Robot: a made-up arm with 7 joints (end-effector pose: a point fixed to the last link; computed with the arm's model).
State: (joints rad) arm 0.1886 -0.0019 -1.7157 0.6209 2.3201 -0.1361 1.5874
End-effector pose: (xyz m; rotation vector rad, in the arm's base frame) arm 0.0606 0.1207 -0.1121 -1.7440 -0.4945 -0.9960
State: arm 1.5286 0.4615 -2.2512 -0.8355 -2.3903 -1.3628 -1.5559
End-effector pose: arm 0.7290 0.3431 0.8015 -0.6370 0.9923 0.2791
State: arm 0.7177 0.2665 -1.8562 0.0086 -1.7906 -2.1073 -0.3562
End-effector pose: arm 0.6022 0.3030 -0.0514 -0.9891 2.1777 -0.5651
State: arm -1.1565 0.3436 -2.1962 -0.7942 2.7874 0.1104 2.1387
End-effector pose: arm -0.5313 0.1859 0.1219 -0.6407 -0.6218 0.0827
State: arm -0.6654 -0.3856 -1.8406 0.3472 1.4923 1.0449 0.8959
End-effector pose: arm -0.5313 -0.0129 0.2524 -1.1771 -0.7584 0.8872
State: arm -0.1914 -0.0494 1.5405 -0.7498 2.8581 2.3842 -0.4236
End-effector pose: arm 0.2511 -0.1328 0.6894 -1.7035 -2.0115 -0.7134
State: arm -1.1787 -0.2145 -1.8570 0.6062 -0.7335 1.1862 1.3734
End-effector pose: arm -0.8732 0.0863 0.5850 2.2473 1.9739 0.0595
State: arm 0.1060 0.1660 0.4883 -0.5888 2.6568 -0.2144 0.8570
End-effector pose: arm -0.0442 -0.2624 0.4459 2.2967 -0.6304 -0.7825
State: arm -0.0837 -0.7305 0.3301 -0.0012 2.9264 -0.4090 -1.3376
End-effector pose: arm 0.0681 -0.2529 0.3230 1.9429 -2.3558 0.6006
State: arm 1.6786 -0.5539 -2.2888 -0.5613 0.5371 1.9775 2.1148
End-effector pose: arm 0.5302 0.0538 0.4631 -0.6076 1.3848 0.1414
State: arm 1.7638 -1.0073 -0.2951 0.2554 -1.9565 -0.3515 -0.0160
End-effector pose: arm 0.4804 -0.2146 0.6775 -1.3708 1.5444 -0.8135
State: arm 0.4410 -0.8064 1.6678 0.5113 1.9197 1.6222 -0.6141
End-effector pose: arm -0.1975 0.2152 0.5092 0.6625 -1.4281 1.2018
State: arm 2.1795 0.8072 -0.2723 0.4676 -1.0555 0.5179 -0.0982
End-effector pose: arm 0.3725 -0.4127 0.6195 0.1317 -0.5120 1.2191
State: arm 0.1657 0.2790 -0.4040 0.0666 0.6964 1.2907 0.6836
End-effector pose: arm -0.1208 -0.2402 0.3149 2.0368 0.7628 -0.6415
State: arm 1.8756 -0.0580 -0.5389 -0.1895 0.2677 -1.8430 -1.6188
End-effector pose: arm 0.4829 -0.0964 0.6207 -1.5676 -1.9267 0.2725
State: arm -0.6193 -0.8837 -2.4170 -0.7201 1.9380 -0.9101 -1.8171
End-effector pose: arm -0.5886 0.3025 0.6774 1.1288 0.6998 2.6553
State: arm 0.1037 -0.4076 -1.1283 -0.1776 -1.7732 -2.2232 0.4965
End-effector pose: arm -0.2693 -0.1195 -0.3062 2.4179 -0.7401 0.4525
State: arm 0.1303 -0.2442 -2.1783 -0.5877 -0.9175 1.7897 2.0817
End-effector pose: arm -0.0940 0.1622 -0.2864 0.6100 1.3802 1.4771
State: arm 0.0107 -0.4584 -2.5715 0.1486 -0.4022 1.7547 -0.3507
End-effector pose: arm -0.5516 0.2653 0.0622 -2.0465 0.2565 -0.3993
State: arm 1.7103 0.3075 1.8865 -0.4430 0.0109 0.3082 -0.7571
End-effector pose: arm -0.0602 0.2983 0.6277 1.7639 -1.4356 0.2991
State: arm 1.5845 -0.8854 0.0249 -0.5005 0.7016 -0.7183 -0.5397
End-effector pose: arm 0.3487 -0.2707 0.5482 2.4907 1.8119 0.3860
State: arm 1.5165 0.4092 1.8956 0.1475 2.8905 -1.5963 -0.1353
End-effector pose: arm -0.2118 0.0762 0.7392 -0.0768 -0.6248 1.5956
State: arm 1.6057 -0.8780 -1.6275 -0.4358 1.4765 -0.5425 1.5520
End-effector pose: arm 0.5698 0.0981 0.1491 0.1915 -2.5498 -0.9581
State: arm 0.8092 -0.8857 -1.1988 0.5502 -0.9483 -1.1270 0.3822
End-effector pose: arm 0.1516 0.0280 -0.1334 1.5972 -2.0937 -0.8578
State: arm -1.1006 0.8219 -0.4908 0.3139 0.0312 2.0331 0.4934
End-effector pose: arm -0.5194 -0.1054 0.5893 0.9207 0.4600 -1.2107
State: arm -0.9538 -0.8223 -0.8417 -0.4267 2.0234 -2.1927 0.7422
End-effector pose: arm -0.7180 0.1374 0.4138 -1.5577 0.6084 -0.1731
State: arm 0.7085 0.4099 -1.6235 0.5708 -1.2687 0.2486 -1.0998
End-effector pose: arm 0.5885 -0.0419 0.0478 -0.6628 -1.0731 -2.7291
